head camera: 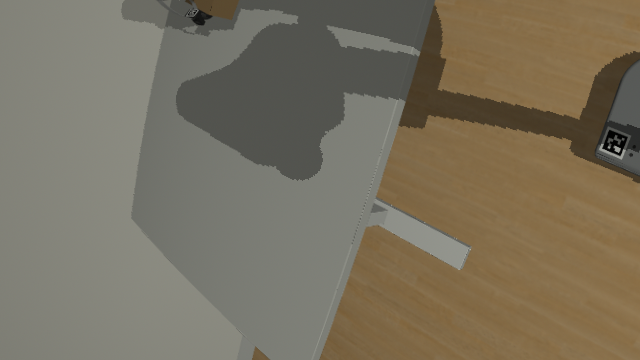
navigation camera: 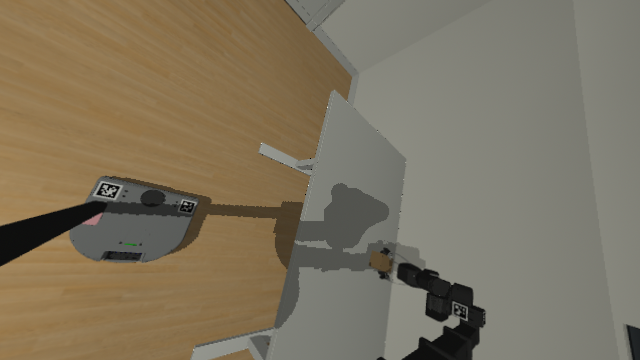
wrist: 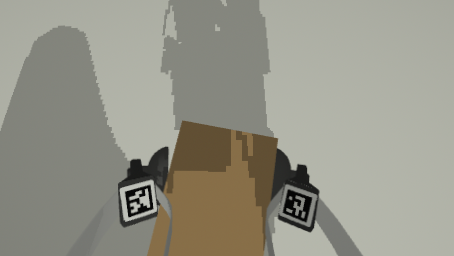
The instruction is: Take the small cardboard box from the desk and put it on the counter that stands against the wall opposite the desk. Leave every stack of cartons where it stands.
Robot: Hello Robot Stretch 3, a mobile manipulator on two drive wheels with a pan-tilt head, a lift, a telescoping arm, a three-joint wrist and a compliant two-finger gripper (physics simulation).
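Pixels of known places: gripper, fingertip midpoint: (wrist: 219,166); robot's base at its link origin: (navigation camera: 152,197).
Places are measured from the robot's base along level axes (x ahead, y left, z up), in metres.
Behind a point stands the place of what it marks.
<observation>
The small cardboard box (head camera: 222,7) {x -0.002, y -0.694, z 0.857 m} (navigation camera: 378,262) {x -0.021, y -0.691, z 0.867 m} (wrist: 215,215) {x -0.022, y -0.730, z 0.880 m} is brown and is cut off by the top edge of the head view and the bottom edge of the wrist view. My gripper (navigation camera: 384,263) {x -0.024, y -0.766, z 0.839 m} (wrist: 219,166) {x -0.024, y -0.766, z 0.839 m} is shut on it, with one fingertip against each side. In the head view one fingertip shows beside the box. The box appears to be held a little above the white desk (head camera: 240,225) {x 0.404, y -0.655, z 0.720 m} (navigation camera: 350,145) {x 0.444, y -0.555, z 0.720 m} (wrist: 375,75) {x -0.265, y -0.940, z 0.720 m}, near its wall-side edge. The gap under the box is hidden. The counter and the carton stacks do not show in these views.
My wheeled base (head camera: 625,107) {x -0.088, y -0.137, z 0.159 m} (navigation camera: 145,225) {x -0.111, y -0.017, z 0.160 m} stands on the wood floor (head camera: 525,210) {x 0.271, y -0.308, z 0.001 m} (navigation camera: 150,100) {x 0.455, y 0.169, z 0.000 m}, apart from the desk's front edge. A desk foot (head camera: 425,235) (navigation camera: 280,155) sticks out on the floor. A wall (head camera: 60,175) {x 0.514, y -1.187, z 0.942 m} (navigation camera: 490,150) {x 0.656, y -1.183, z 1.138 m} rises behind the desk.
</observation>
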